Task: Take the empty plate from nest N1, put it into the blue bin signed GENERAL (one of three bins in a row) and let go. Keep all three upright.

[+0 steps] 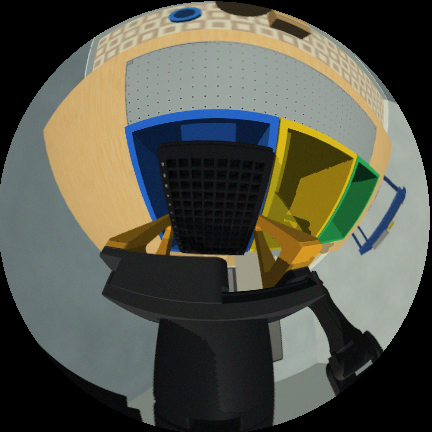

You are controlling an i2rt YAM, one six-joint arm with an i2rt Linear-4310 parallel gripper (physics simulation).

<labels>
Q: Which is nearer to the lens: the green bin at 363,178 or the yellow bin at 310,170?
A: The yellow bin.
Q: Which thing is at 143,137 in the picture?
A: A blue bin.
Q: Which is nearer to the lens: the black plate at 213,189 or the yellow bin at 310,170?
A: The black plate.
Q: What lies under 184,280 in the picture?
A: My gripper.
</labels>
